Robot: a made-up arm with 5 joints.
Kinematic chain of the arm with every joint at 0, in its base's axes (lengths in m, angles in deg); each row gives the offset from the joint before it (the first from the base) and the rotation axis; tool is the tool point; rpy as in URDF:
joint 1: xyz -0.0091 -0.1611 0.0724 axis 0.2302 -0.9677 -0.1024
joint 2: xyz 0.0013 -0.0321 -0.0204 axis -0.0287 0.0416 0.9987
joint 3: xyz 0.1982 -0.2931 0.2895 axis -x
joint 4: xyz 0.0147 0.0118 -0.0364 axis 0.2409 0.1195 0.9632
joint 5: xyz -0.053 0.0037 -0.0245 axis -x
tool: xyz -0.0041 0.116 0.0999 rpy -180 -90 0
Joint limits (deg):
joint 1: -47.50..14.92
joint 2: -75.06..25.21
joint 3: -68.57..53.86
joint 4: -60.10..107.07
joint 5: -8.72..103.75
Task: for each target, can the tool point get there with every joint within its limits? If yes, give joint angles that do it. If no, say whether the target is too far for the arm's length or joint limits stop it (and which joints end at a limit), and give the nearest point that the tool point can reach.
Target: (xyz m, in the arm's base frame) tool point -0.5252 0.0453 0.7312
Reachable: no: too far | nearest point -0.2688 -0.3391 0.4656 | short by 0.533 m
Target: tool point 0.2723 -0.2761 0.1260
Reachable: yes | joints -40.11 -2.10 -3.92 -11.19 46.99
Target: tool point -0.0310 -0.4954 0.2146
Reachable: yes | joints -5.81 -18.26 2.13 79.13 88.61
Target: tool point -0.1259 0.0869 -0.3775
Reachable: no: joint limits stop it (at a limit: joint 1, joint 2, joint 4) | nearest point 0.2692 -0.1998 -0.0614 | short by 0.582 m
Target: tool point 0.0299 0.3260 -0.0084
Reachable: no: joint limits stop it (at a limit: joint 1, joint 2, joint 5) | nearest point 0.3105 -0.1174 0.0344 | short by 0.526 m
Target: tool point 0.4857 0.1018 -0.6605
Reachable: no: too far | nearest point 0.3444 -0.2153 -0.1066 | short by 0.654 m
